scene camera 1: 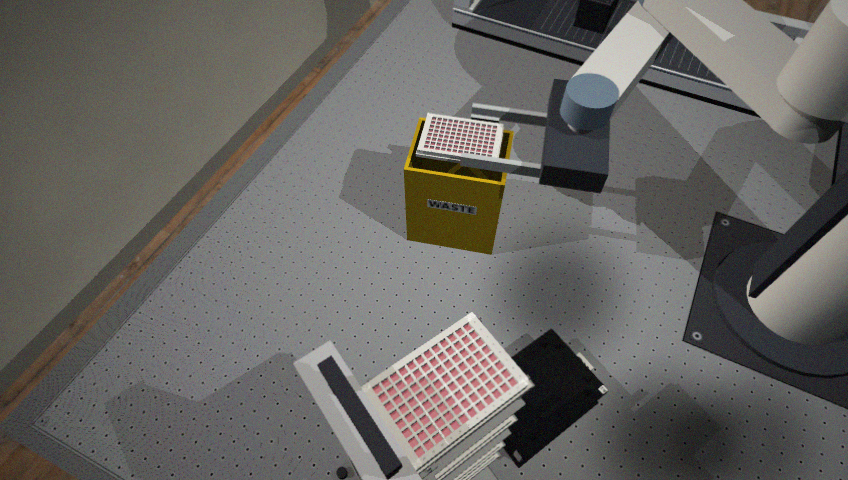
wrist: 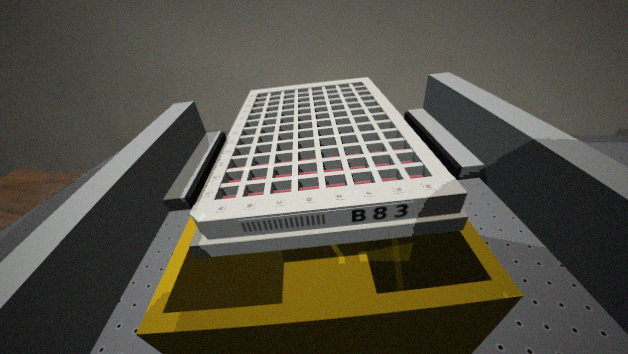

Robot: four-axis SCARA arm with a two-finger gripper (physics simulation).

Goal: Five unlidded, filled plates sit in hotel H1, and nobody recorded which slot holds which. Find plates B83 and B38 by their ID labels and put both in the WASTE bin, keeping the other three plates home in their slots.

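Seen in the pictures: gripper, fingertip midpoint: (scene camera 1: 466, 133) (wrist: 313, 109); arm's base, link origin: (scene camera 1: 787, 308).
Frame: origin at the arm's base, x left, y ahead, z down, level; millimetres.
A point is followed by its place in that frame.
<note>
My gripper (scene camera 1: 461, 136) @[y 581, x 94, z -248 mm] (wrist: 313, 109) @[y 581, x 94, z -248 mm] is shut on plate B83, with one finger along each long side. Plate B83 (scene camera 1: 447, 132) @[y 613, x 95, z -237 mm] (wrist: 300, 229) @[y 527, x 88, z -232 mm] is white with pinkish-red wells, looks level and is over the mouth of the yellow WASTE bin (scene camera 1: 450, 228) @[y 572, x 155, z -74 mm] (wrist: 320, 320) @[y 510, x 80, z -212 mm]. Its B83 label faces the wrist camera. The bin's front rim shows below and in front of the plate; the exact height above the rim is hard to tell. Hotel H1 (scene camera 1: 311, 359) @[y 520, x 564, z -444 mm] is at the bottom of the scene view, with a filled plate (scene camera 1: 447, 380) @[y 421, x 515, z -397 mm] on top and more plate edges below it. Their labels cannot be read, so B38 cannot be told.
A black block-like device (scene camera 1: 556, 392) @[y 310, x 351, z -73 mm] is beside the hotel. The dark base plate (scene camera 1: 702, 303) @[y 134, x 64, z -13 mm] of the arm is at the right. A grey-edged tray-like unit (scene camera 1: 511, 32) @[y 694, x -450, z -46 mm] lies at the back, behind the arm. A wooden edge (scene camera 1: 196, 205) @[y 1050, x 289, z 0 mm] runs along the left of the perforated table.
</note>
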